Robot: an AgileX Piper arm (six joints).
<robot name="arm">
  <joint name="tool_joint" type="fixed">
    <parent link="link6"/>
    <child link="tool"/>
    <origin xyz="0 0 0" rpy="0 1.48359 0"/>
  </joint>
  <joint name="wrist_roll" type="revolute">
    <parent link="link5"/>
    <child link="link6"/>
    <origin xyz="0.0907 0 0.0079" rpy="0 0 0"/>
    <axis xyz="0.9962 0 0.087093"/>
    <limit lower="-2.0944" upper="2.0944"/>
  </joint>
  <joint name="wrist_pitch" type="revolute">
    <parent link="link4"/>
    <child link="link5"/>
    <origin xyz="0 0 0" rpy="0 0 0"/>
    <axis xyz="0 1 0"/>
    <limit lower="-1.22" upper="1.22"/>
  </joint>
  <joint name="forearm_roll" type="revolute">
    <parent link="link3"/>
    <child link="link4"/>
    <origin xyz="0.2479 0 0.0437" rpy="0 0 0"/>
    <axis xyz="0.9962 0 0.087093"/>
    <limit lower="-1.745" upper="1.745"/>
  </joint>
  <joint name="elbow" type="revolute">
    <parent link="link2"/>
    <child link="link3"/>
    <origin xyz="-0.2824 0 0.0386" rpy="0 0 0"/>
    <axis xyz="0 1 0"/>
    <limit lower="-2.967" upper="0"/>
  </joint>
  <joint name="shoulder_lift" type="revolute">
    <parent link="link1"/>
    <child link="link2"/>
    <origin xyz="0 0 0" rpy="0 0 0"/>
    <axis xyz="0 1 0"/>
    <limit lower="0" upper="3.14"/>
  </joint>
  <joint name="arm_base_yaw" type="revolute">
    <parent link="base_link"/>
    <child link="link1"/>
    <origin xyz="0 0 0.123" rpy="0 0 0"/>
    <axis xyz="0 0 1"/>
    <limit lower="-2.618" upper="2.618"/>
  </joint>
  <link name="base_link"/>
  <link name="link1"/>
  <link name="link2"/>
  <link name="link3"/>
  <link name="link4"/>
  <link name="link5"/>
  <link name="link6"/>
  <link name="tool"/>
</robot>
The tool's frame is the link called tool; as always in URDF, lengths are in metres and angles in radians.
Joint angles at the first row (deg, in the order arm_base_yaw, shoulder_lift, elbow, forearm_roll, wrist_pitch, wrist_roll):
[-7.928 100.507 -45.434 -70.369 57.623 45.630]
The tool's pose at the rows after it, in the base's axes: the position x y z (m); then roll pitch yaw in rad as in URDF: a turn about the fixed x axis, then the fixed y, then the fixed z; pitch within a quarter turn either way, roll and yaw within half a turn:
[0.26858, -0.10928, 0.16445, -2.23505, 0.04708, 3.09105]
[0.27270, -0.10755, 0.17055, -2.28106, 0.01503, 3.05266]
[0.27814, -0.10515, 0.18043, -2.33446, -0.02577, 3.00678]
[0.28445, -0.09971, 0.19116, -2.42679, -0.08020, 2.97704]
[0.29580, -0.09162, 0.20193, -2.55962, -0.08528, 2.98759]
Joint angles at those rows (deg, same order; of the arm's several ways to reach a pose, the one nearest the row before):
[-7.928 100.508 -47.057 -66.800 58.275 42.740]
[-7.927 100.508 -49.935 -60.820 60.087 37.432]
[-7.929 100.506 -53.857 -53.904 63.379 31.278]
[-7.929 100.507 -58.363 -45.297 66.877 23.618]
[-7.928 100.508 -63.090 -36.349 67.732 16.649]

